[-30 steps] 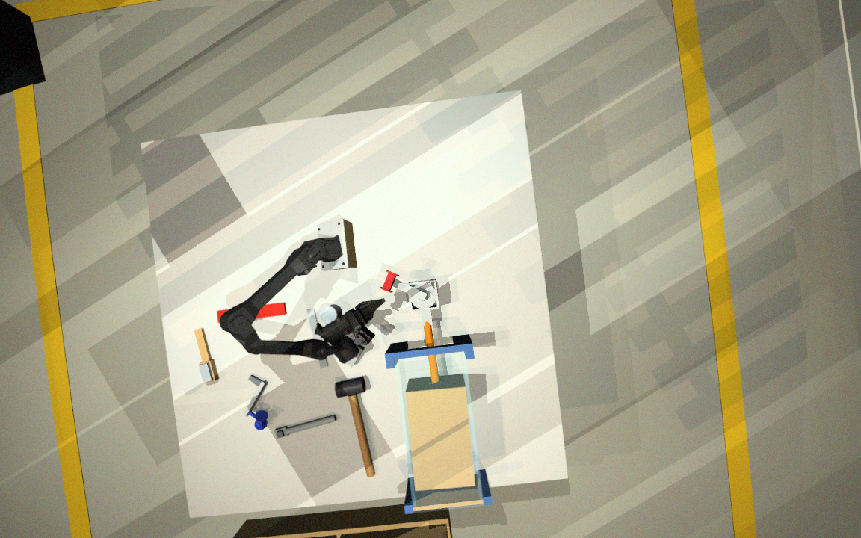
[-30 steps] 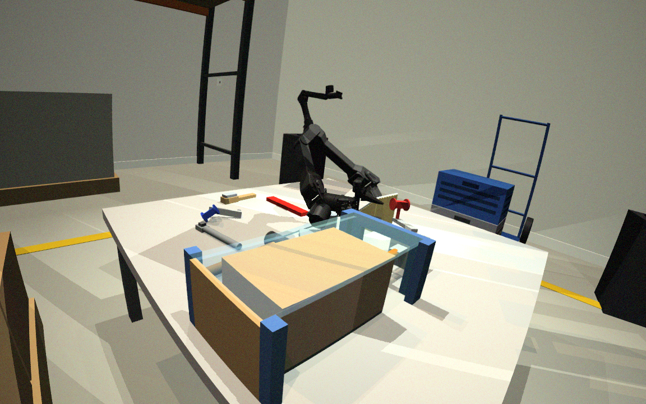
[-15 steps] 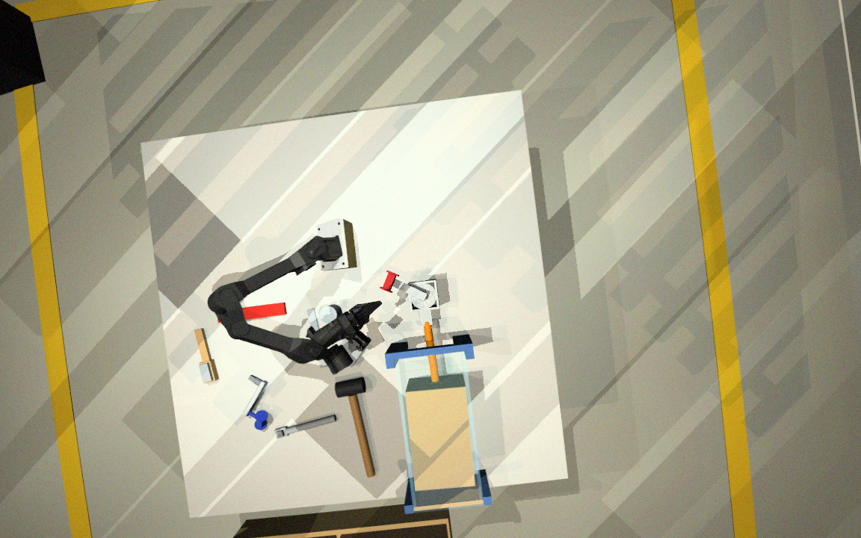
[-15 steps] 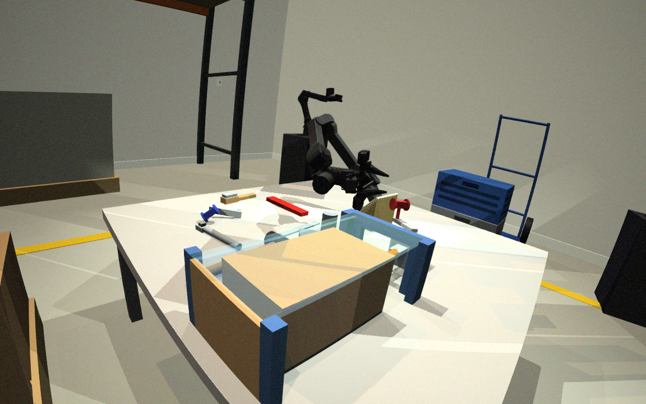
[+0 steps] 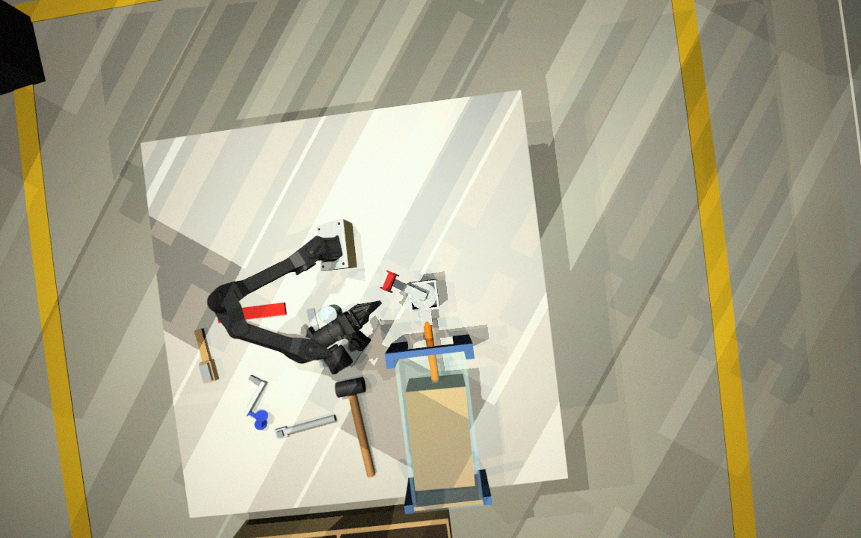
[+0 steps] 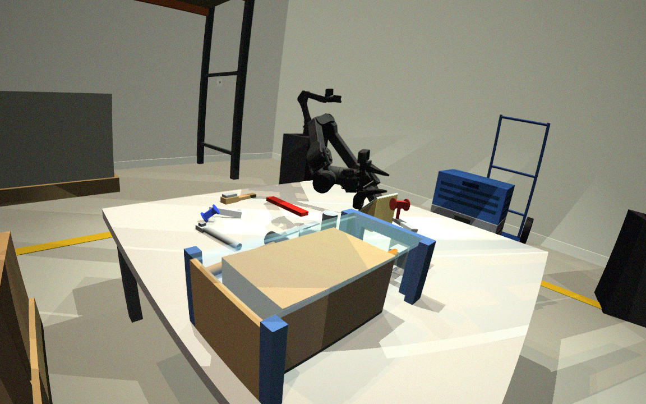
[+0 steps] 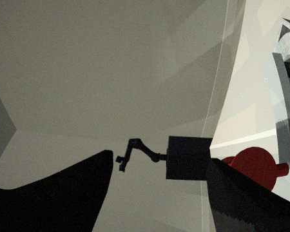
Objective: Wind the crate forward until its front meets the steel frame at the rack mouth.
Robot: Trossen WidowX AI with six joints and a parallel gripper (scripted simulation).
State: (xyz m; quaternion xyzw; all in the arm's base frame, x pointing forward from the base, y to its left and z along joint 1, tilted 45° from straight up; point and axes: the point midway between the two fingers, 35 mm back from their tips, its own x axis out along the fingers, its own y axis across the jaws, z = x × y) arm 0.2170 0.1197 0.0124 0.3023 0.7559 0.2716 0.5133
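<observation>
The red-knobbed winch handle lies 20 mm behind my gripper tip, 60 mm to the left of it and 110 mm below it. From my gripper tip the other things lie so: grey block 140 mm ahead, 170 mm to the right, 210 mm below; winch 110 mm to the left, 190 mm below; red knob 50 mm behind, 30 mm to the left, 80 mm below.
</observation>
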